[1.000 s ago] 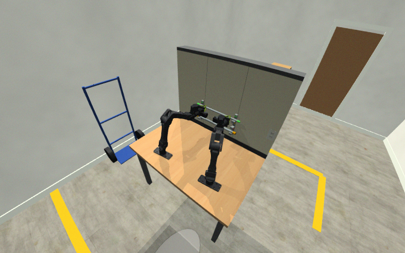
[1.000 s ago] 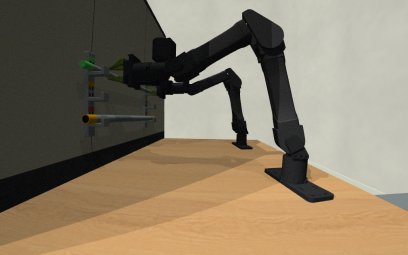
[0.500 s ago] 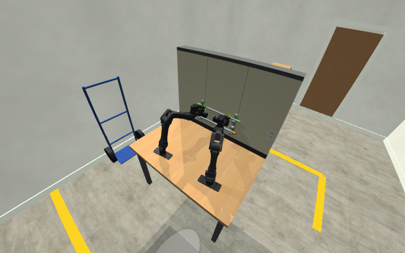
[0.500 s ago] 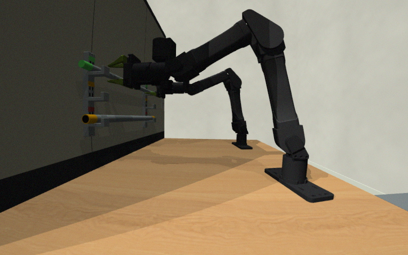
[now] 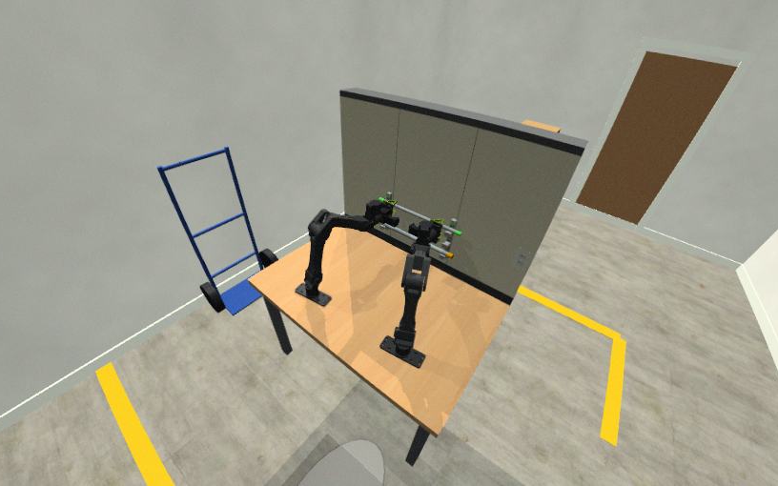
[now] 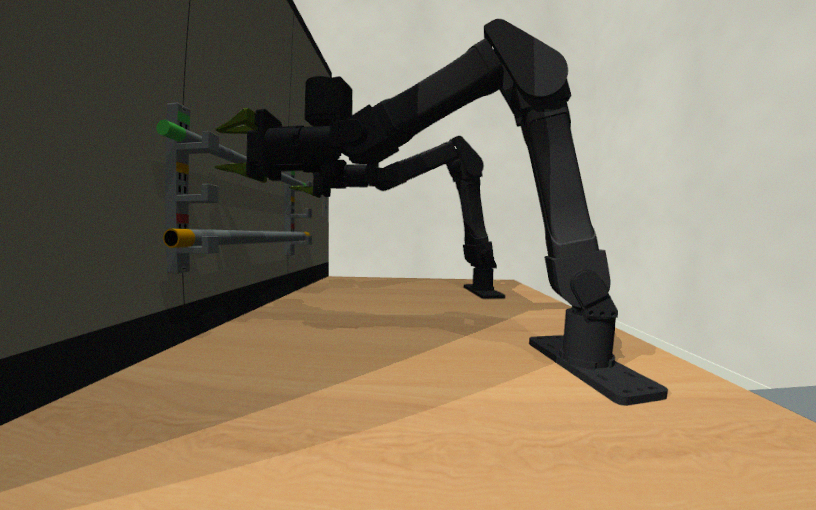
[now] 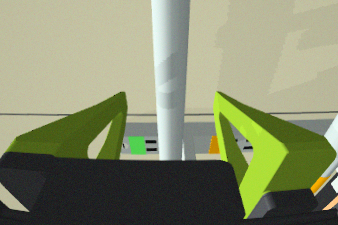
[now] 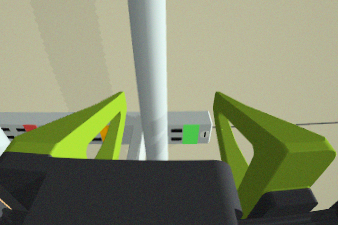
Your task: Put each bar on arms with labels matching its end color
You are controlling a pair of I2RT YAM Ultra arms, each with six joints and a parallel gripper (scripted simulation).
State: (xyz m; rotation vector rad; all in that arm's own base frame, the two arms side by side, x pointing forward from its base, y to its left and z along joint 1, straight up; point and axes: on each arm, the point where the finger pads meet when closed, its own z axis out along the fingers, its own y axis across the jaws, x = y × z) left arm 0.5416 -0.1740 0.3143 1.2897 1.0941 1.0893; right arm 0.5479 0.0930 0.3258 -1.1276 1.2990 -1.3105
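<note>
Right now my left hand is 15 cm to the left of the green-ended bar. Also, from my left hand: orange-ended bar: 15 cm below, 14 cm to the right, 1 cm behind; wall panel: 16 cm to the right, 11 cm above, 10 cm ahead.
</note>
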